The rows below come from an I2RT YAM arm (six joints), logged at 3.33 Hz.
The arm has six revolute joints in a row. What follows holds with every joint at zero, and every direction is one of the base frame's. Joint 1 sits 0.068 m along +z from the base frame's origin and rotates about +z. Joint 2 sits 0.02 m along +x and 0.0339 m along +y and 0.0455 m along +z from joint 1 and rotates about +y. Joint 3 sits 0.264 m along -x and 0.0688 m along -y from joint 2 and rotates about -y. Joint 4 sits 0.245 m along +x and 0.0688 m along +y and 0.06 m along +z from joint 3 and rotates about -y. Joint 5 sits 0.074 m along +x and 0.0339 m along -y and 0.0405 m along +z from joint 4 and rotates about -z. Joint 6 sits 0.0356 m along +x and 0.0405 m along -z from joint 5 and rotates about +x. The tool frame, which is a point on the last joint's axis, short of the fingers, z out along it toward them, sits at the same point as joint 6; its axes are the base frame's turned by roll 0, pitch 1.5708 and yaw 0 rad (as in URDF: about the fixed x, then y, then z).
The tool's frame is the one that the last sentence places.
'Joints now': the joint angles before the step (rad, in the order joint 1, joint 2, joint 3, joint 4, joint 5, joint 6). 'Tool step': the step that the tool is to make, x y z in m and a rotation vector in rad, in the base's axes. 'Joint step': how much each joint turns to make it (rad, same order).
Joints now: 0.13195 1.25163 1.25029 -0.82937 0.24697 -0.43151
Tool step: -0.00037 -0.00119 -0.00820 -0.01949 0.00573 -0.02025
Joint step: -0.00082 -0.00524 -0.03495 0.02096 0.02681 0.00201
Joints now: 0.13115 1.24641 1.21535 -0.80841 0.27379 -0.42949
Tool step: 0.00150 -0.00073 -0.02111 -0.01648 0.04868 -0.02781
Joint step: -0.00019 0.01144 -0.06270 0.01943 0.02548 0.01521
